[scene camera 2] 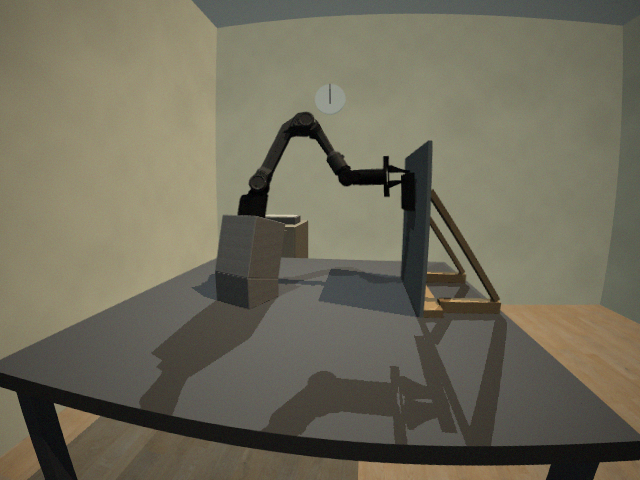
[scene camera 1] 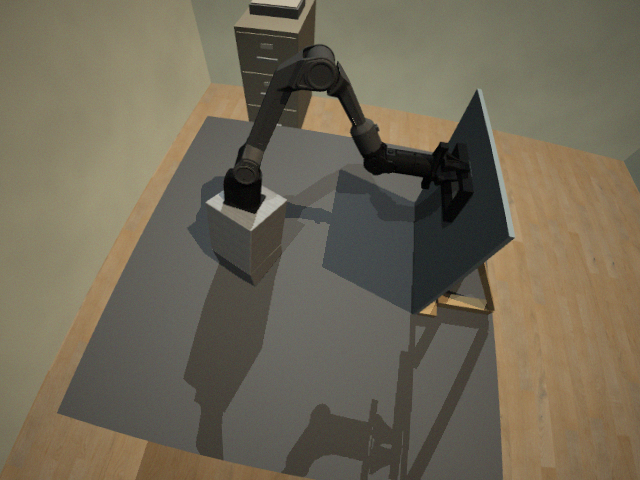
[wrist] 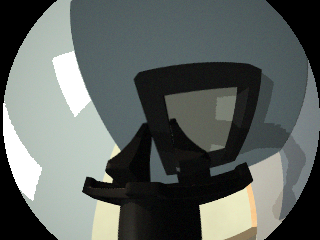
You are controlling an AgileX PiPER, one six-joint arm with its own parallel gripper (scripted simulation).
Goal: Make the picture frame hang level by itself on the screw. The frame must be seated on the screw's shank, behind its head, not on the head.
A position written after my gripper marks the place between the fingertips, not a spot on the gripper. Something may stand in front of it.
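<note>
Black picture frame [scene camera 1: 449,191] visible. Same for the black picture frame [wrist: 218,120]. Upright board [scene camera 1: 445,253] in sight. Also the upright board [wrist: 110,49]. My gripper [scene camera 1: 466,172] seen. Again, my gripper [wrist: 160,127].
</note>
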